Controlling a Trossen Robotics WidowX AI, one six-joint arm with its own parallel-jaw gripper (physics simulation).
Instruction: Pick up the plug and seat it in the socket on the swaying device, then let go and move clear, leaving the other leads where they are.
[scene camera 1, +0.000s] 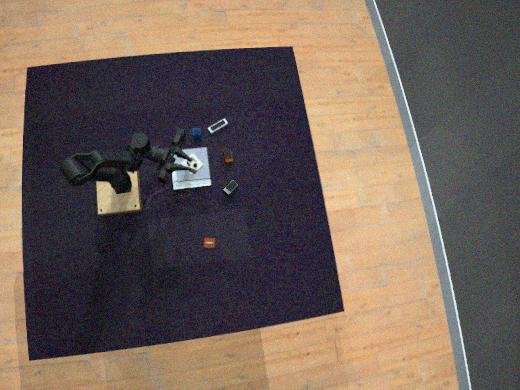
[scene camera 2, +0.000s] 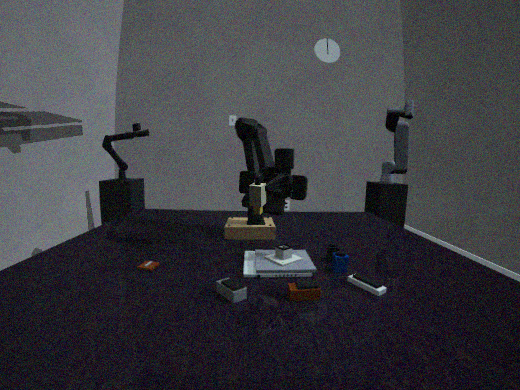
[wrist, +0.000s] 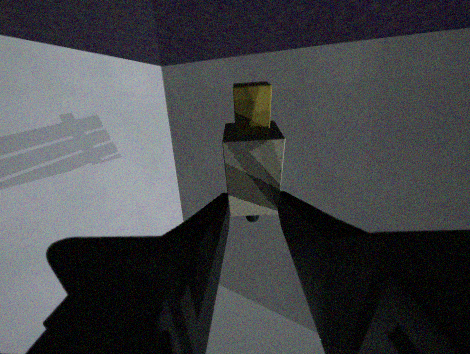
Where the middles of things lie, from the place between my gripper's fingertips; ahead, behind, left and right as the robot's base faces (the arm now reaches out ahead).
I see my gripper 2 cm above the plug (wrist: 253, 147) and 1 cm short of it. Also, from my hand: device (scene camera 2: 283, 261) 18 cm below, 5 cm to the left, 1 cm behind.
